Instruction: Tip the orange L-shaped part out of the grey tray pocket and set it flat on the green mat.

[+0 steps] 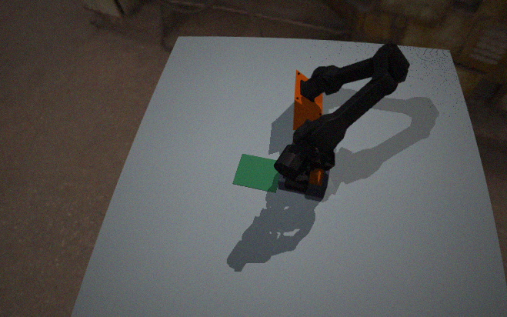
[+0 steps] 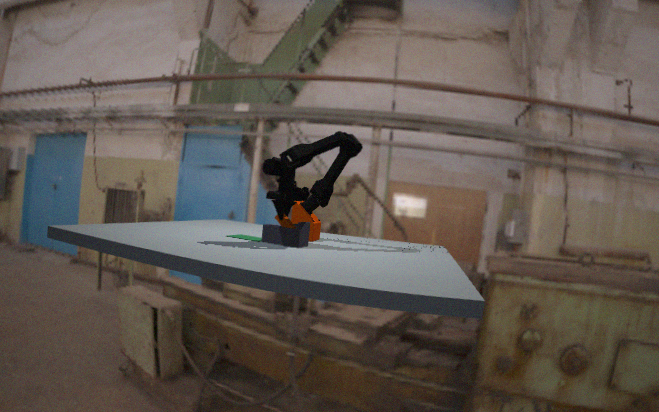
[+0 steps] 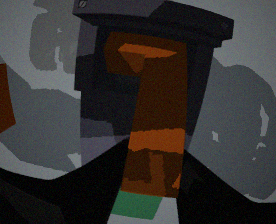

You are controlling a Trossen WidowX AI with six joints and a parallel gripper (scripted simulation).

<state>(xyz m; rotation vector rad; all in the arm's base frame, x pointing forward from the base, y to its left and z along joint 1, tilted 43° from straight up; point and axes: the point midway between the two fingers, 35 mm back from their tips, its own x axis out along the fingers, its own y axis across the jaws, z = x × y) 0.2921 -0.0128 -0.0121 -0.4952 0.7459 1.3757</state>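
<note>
My gripper tip is 4 cm past the green mat, 14 cm to the left of it and 10 cm above it. Also, from my gripper tip: orange L-shaped part (1 cm behind, 4 cm to the left, 3 cm below).
</note>
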